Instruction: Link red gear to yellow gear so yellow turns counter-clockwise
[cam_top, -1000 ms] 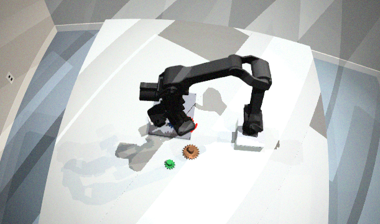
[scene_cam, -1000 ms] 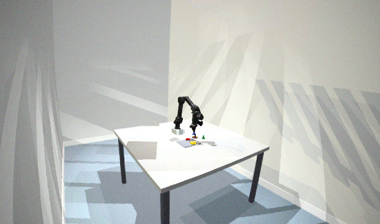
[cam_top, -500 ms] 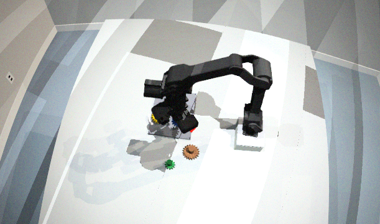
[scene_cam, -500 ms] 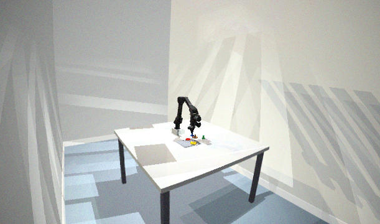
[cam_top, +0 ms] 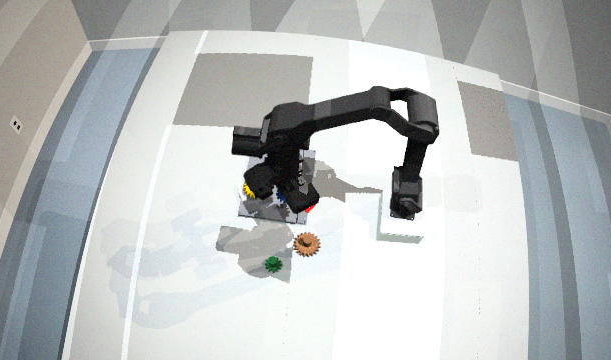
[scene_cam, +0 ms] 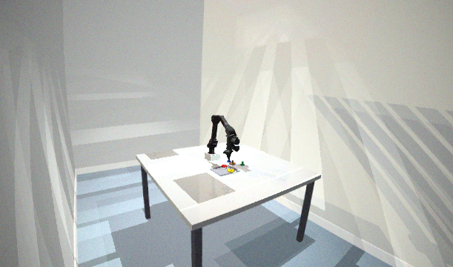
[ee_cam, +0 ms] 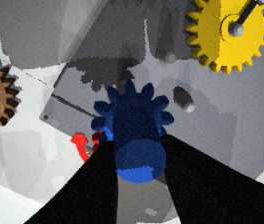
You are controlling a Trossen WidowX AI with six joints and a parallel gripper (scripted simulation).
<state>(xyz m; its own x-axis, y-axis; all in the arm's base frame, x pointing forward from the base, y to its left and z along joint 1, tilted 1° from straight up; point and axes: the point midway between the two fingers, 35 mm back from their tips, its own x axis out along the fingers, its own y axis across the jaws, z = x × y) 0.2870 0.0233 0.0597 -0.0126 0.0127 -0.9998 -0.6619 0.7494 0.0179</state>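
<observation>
The red gear is 7 cm below my gripper tip, 3 cm to the right of it and 3 cm behind it. Round my gripper tip: yellow gear (8 cm ahead, 7 cm below, 3 cm to the right); then blue gear (1 cm below); then red arrow (8 cm below, 6 cm behind, 1 cm to the right).
</observation>
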